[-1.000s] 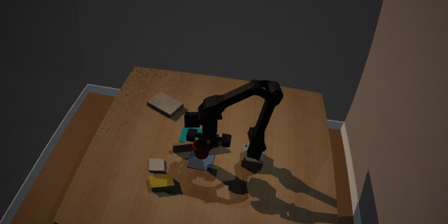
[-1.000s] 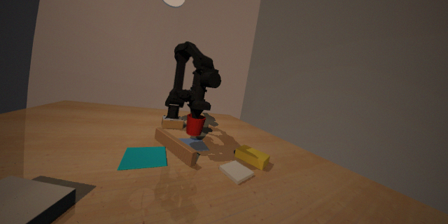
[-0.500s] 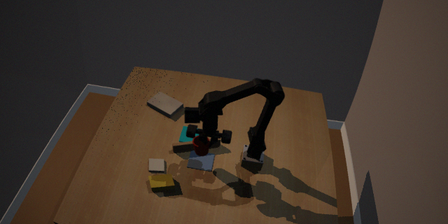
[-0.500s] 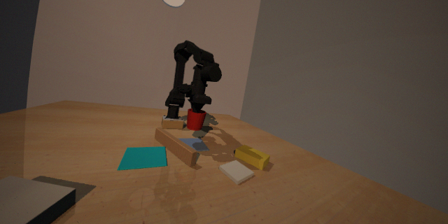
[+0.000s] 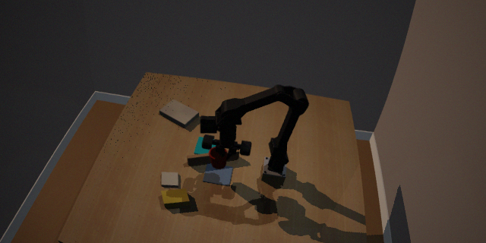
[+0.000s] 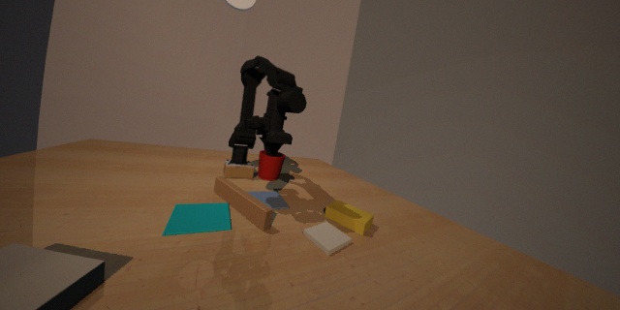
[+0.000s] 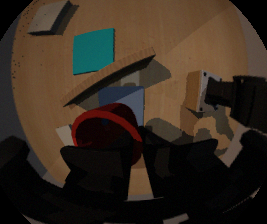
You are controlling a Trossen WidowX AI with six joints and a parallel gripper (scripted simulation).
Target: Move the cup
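My gripper tip is 12 cm short of the teal pad, 14 cm to the left of it and 11 cm above it. From my gripper tip the other things lie so: wooden bar (8 cm ahead, 7 cm to the right, 9 cm below); blue-grey pad (3 cm ahead, 1 cm to the left, 11 cm below); red cup (3 cm ahead).
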